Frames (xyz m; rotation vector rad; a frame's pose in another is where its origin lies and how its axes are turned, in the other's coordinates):
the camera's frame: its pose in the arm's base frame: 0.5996 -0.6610 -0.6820 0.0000 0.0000 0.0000
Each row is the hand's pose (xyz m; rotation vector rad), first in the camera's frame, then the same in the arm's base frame.
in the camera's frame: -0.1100 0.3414 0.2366 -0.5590 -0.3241 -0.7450
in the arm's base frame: 0.4896 -0.3196 -0.4454 -0.5590 -0.3241 -0.7450
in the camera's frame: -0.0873 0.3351 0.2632 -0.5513 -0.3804 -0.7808
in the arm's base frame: 0.5123 -0.3259 -0.4188 -0.5513 -0.3804 -0.7808
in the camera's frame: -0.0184 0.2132 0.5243 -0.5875 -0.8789 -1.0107
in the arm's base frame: 0.5812 -0.4478 -0.1577 -0.5875 -0.8789 -1.0107
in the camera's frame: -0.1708 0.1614 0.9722 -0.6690 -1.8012 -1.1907
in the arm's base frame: 0.4288 -0.4996 0.2902 -0.6690 -1.8012 -1.1907
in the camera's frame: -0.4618 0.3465 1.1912 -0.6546 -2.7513 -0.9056
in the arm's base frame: 0.1378 -0.3145 0.5092 -0.6546 -2.7513 -0.9056
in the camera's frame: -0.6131 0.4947 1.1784 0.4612 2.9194 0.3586
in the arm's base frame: -0.0135 -0.1663 0.4964 0.4612 2.9194 0.3586
